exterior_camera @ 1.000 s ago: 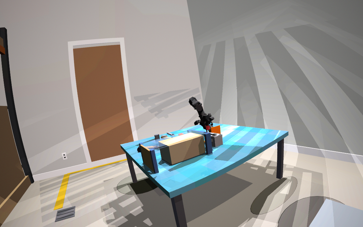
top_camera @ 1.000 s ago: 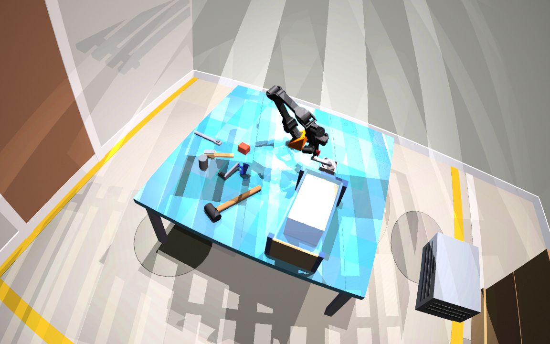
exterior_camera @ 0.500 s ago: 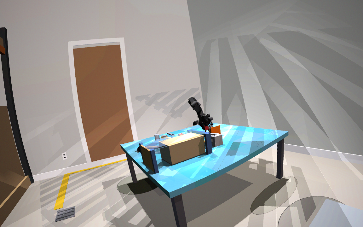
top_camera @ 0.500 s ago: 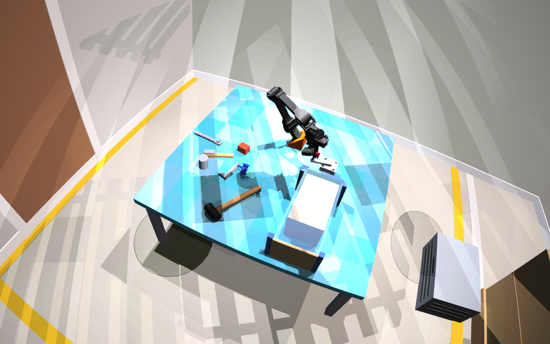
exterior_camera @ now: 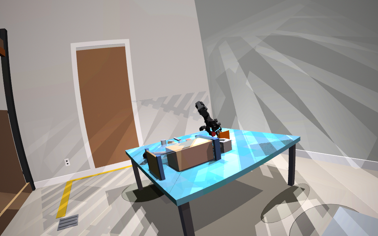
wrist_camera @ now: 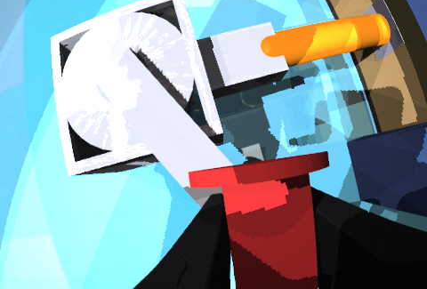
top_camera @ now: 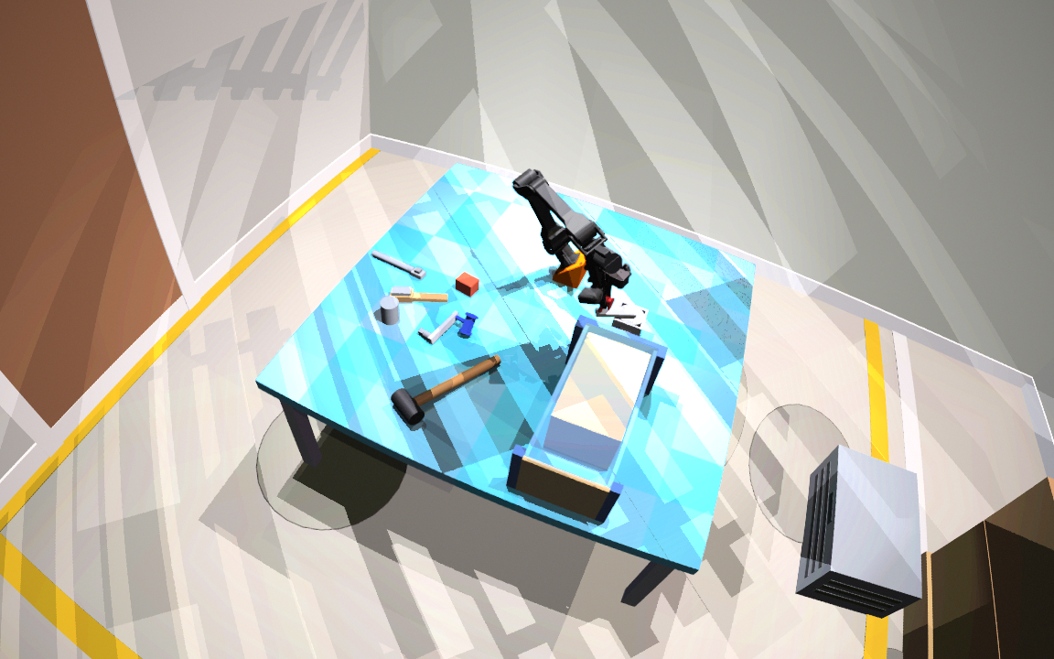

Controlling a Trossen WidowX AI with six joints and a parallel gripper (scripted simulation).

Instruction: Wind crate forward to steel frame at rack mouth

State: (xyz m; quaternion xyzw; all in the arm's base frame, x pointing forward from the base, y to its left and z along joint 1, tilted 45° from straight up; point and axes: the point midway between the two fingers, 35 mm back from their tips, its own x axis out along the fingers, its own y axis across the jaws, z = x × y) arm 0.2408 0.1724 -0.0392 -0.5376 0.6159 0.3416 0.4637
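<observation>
The winch handle is 3 cm below my gripper tip, 2 cm to the left of it and 2 cm behind it. Also, from my gripper tip: clear-panelled cubby (36 cm ahead, 6 cm to the left, 2 cm below); red knob (1 cm to the right); grey winch (10 cm below, 7 cm to the left, 6 cm behind).
</observation>
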